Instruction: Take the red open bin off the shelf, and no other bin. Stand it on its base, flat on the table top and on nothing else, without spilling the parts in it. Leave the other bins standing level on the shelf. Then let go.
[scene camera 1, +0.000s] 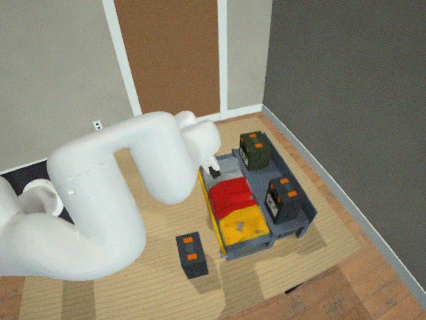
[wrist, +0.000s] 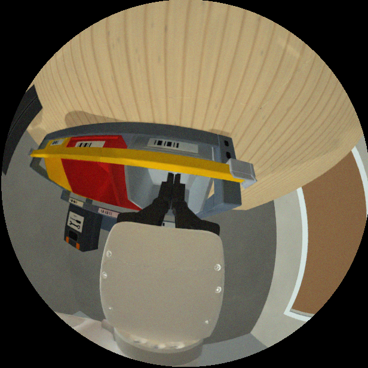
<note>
In view: the gripper (wrist: 174, 180), a red bin (scene camera 1: 229, 195), a yellow bin (scene camera 1: 253, 220), a grey bin (wrist: 142, 184) and a yellow rail (wrist: 172, 162).
The red bin also shows in the wrist view (wrist: 103, 181). The yellow bin shows as well in the wrist view (wrist: 54, 167).
</note>
